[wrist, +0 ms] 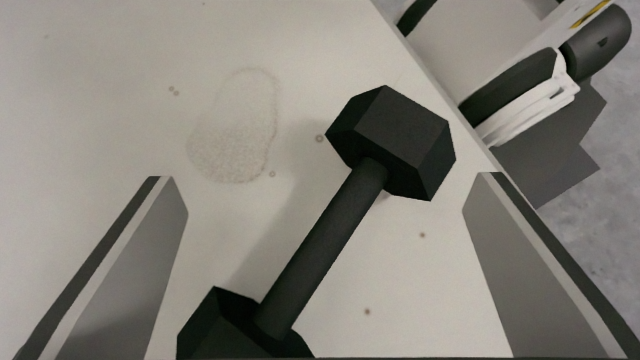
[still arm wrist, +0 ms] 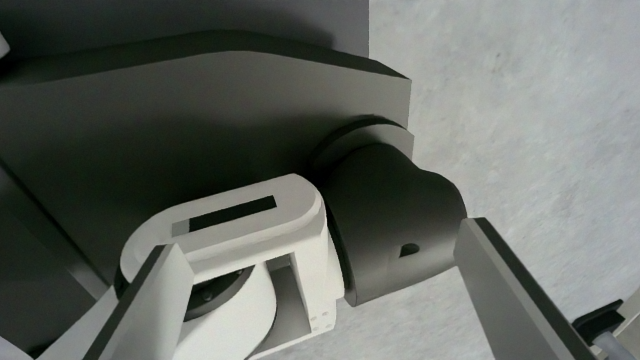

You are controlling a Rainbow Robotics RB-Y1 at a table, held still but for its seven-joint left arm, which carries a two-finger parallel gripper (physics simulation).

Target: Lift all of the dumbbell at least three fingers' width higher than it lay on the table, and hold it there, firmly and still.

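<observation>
A black dumbbell with hexagonal heads lies on the pale table in the wrist view. Its handle runs slantwise from a head at the lower left to a head at the upper right; the lower head is cut off by the view's bottom edge. My gripper is open, its two fingers wide apart on either side of the dumbbell in that view, with nothing held between them. The other arm's gripper shows in the still arm wrist view with its fingers wide apart; the dumbbell does not show there.
The table's edge runs slantwise at the right of the wrist view, close to the upper head. Beyond it are white and dark robot parts and the grey floor. The still arm wrist view shows a dark robot body and a white link.
</observation>
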